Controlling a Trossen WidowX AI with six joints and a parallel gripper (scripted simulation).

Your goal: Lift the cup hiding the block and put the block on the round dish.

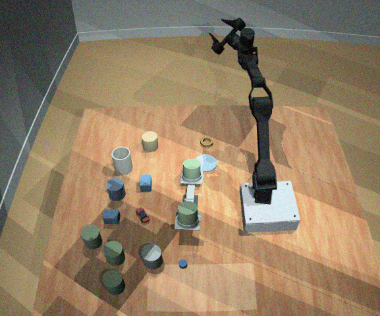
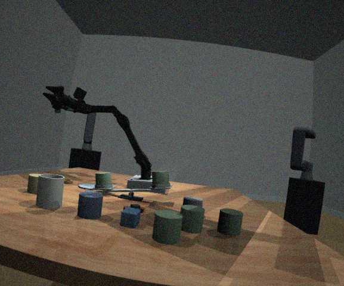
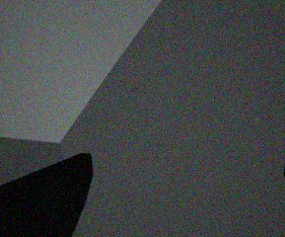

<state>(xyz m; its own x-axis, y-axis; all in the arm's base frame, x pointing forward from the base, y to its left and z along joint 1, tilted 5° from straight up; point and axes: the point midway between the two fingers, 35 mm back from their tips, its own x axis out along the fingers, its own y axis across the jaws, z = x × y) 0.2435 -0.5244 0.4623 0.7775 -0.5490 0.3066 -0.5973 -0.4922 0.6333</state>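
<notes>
My gripper tip is 1 cm short of the pale green block, 49 cm to the right of it and 43 cm above it. From my gripper tip the other things lie so: beige cylinder: 24 cm ahead, 35 cm to the left, 44 cm below; then round dish: 3 cm behind, 38 cm to the left, 47 cm below; then balance beam: 1 cm behind, 62 cm to the left, 44 cm below.
</notes>
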